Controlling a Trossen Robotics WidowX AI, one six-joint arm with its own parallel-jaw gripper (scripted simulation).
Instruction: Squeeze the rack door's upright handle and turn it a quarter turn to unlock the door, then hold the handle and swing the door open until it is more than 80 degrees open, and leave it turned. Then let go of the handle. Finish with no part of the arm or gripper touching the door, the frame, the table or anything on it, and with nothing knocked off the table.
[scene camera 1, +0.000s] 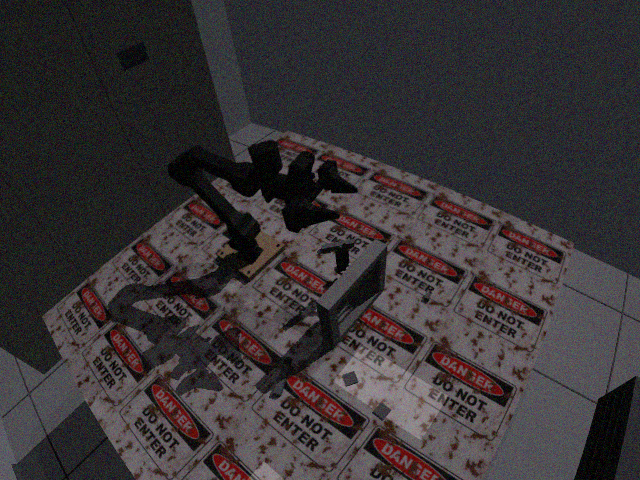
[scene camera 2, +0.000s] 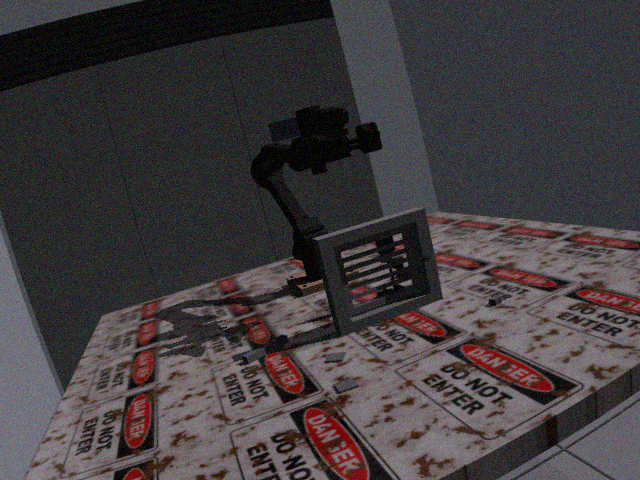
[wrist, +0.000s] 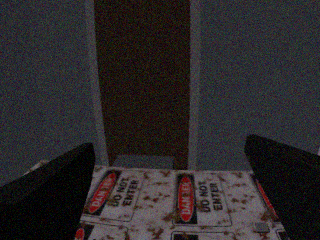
Scene:
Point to my gripper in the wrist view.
172, 147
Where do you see my gripper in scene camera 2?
361, 137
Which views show my gripper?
Scene camera 1, scene camera 2 and the wrist view: all of them.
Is my gripper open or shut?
Open.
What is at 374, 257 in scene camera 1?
A grey rack frame.

